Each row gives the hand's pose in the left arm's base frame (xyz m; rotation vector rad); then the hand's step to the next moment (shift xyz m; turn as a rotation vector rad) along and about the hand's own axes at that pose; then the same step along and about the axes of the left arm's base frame.
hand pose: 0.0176 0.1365 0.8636 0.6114 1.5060 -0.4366
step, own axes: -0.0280 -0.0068 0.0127 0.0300 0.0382 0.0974
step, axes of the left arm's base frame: 0.0048 -0.0161 0.0267 0.1011 -0.0275 -0.0295
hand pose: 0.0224 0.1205 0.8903 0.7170 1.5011 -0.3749
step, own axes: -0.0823 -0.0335 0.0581 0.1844 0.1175 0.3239
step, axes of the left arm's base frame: 0.0178 -0.0785 0.0692 0.3358 -0.0813 -0.1827
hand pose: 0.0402 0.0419 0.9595 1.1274 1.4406 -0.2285
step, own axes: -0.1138 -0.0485 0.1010 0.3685 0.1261 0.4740
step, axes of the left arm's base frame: 0.0077 -0.1519 0.0488 0.4783 -0.0941 -0.3724
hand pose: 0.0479 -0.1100 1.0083 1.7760 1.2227 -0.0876
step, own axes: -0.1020 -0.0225 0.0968 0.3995 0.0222 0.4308
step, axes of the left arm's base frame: -0.0273 -0.1390 -0.0146 0.3968 -0.0358 -0.4323
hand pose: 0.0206 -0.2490 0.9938 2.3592 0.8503 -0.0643
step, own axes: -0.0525 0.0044 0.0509 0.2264 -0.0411 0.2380
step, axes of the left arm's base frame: -0.0310 -0.0612 -0.0258 0.1922 0.0154 -0.2691
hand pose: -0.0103 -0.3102 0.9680 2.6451 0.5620 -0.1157
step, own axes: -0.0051 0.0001 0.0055 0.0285 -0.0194 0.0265
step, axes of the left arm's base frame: -0.0046 -0.0043 -0.0041 0.0184 0.0152 -0.0364
